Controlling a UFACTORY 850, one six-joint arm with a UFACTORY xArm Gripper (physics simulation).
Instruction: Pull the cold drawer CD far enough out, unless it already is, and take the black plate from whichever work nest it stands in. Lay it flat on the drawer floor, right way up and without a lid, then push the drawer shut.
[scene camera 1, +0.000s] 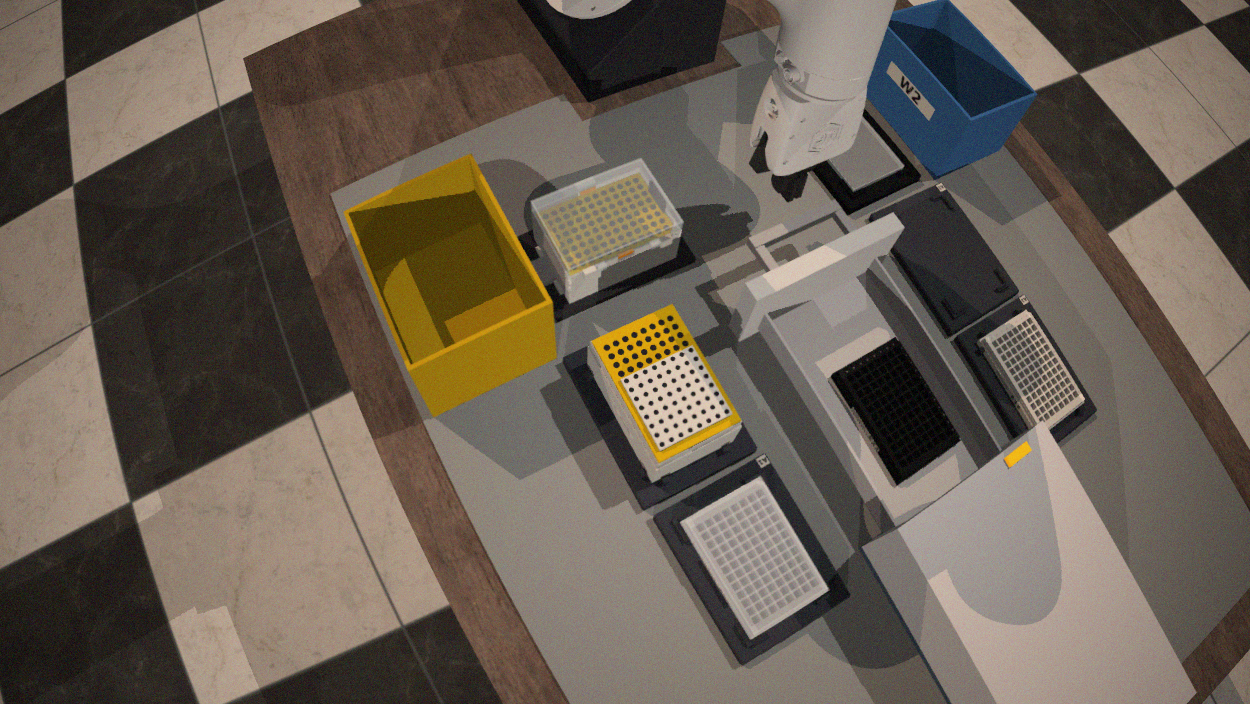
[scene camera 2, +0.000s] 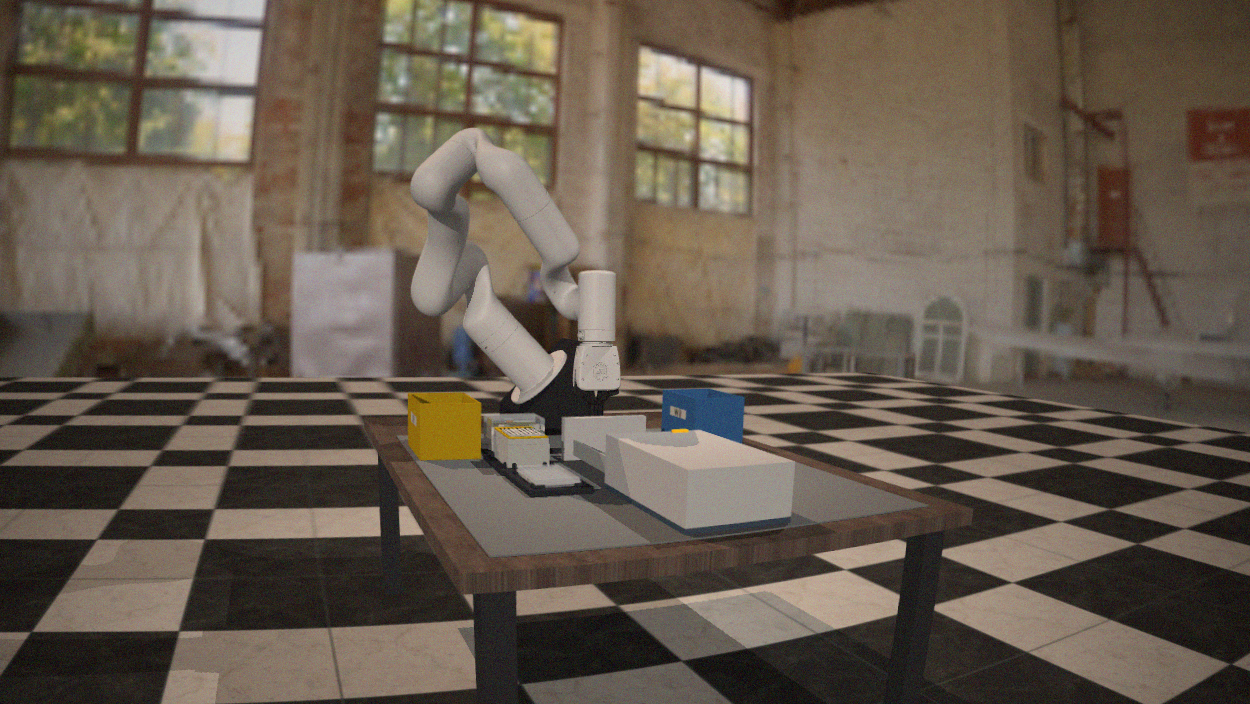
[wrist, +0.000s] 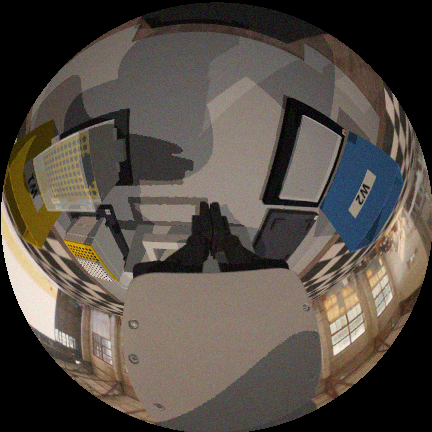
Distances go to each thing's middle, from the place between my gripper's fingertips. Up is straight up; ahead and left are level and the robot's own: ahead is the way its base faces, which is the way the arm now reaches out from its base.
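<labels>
The black plate (scene camera 1: 897, 410) is 4 cm below my hand, 2 cm to the right of it and 24 cm ahead of it.
</labels>
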